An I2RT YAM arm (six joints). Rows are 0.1 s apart.
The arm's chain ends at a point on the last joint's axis. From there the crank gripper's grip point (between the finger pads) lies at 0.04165 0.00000 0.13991 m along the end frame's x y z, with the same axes.
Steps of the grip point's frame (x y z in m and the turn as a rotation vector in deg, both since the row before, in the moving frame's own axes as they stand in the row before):
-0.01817 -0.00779 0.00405 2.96 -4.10 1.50
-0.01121 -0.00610 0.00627 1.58 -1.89 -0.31
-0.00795 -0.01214 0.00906 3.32 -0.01 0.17
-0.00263 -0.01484 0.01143 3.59 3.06 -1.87
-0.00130 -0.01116 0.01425 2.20 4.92 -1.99
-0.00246 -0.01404 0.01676 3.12 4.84 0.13
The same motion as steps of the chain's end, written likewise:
-0.00815 -0.00145 0.00159 2.96 -4.10 1.50
-0.00656 -0.00201 0.00503 1.58 -1.89 -0.31
-0.00794 -0.00416 0.00928 3.32 -0.01 0.17
-0.00987 -0.00468 0.01417 3.59 3.06 -1.87
-0.01302 -0.00421 0.01847 2.20 4.92 -1.99
-0.01412 -0.00664 0.02098 3.12 4.84 0.13

